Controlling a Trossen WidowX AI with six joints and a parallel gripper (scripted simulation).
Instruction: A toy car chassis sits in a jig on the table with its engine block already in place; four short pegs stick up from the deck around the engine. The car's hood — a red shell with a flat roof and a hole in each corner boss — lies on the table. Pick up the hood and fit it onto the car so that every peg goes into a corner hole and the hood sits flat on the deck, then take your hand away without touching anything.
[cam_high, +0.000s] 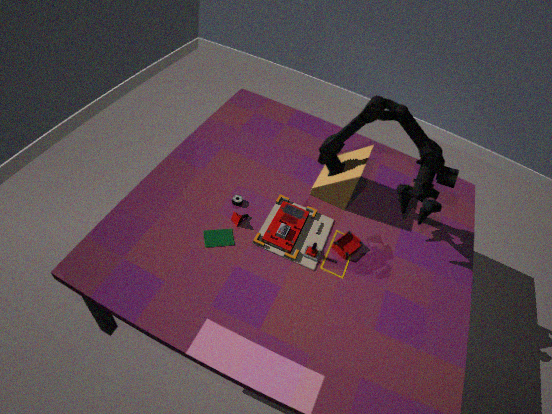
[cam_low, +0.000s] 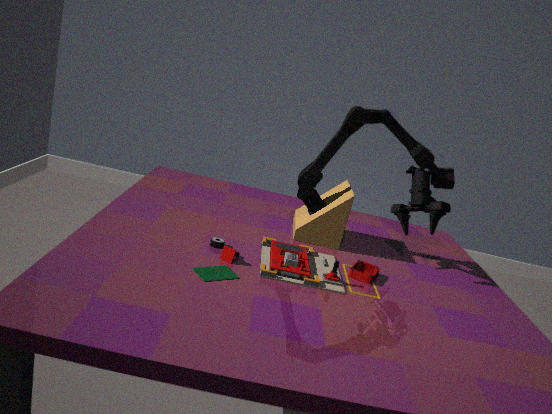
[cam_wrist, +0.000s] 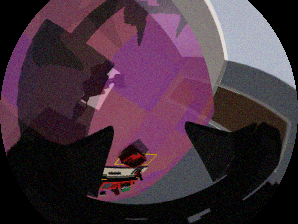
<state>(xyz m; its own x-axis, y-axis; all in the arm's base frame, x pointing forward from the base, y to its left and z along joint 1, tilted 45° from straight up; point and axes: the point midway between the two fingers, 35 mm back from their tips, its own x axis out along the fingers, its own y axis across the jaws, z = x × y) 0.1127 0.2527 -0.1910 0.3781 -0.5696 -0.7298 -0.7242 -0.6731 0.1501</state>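
The red hood lies 180 mm to the right of my gripper tip, 140 mm ahead of it and 110 mm below it. Round my gripper tip: flat green tile (600 mm to the right, 320 mm ahead, 120 mm below); then engine block (400 mm to the right, 210 mm ahead, 90 mm below); then dark wheel (620 mm to the right, 140 mm ahead, 110 mm below).
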